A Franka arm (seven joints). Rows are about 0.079 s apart.
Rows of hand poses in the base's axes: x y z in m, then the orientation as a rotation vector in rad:
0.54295, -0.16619, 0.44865, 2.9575, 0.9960, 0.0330
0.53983, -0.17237, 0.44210, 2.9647, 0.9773, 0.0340
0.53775, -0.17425, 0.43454, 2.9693, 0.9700, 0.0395
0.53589, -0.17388, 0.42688, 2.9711, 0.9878, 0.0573
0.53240, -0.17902, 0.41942, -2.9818, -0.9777, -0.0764
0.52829, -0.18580, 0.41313, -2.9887, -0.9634, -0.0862
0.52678, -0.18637, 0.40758, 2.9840, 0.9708, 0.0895
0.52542, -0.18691, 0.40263, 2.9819, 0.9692, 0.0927
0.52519, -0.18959, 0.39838, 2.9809, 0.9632, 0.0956
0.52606, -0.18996, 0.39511, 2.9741, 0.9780, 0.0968
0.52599, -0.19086, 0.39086, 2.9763, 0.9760, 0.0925
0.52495, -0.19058, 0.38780, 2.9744, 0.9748, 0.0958
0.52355, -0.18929, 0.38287, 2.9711, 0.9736, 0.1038
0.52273, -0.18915, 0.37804, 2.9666, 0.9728, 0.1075
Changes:
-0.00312, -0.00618, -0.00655, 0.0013, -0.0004, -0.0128
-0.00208, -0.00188, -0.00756, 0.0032, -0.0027, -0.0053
-0.00186, 0.00037, -0.00766, 0.0105, -0.0084, 0.0106
-0.00349, -0.00514, -0.00746, 0.0160, -0.0074, -0.0080
-0.00411, -0.00678, -0.00629, -0.0001, -0.0066, -0.0101
-0.00151, -0.00057, -0.00555, -0.0020, -0.0029, 0.0053
-0.00136, -0.00054, -0.00495, -0.0016, -0.0027, -0.0006
-0.00023, -0.00268, -0.00425, -0.0019, -0.0026, -0.0035
0.00087, -0.00037, -0.00327, -0.0018, -0.0014, 0.0103
-0.00007, -0.00090, -0.00425, 0.0005, 0.0031, -0.0016
-0.00104, 0.00028, -0.00306, -0.0013, -0.0027, -0.0004
-0.00140, 0.00129, -0.00493, -0.0015, -0.0059, -0.0001
-0.00082, 0.00014, -0.00483, -0.0034, -0.0037, 0.0003

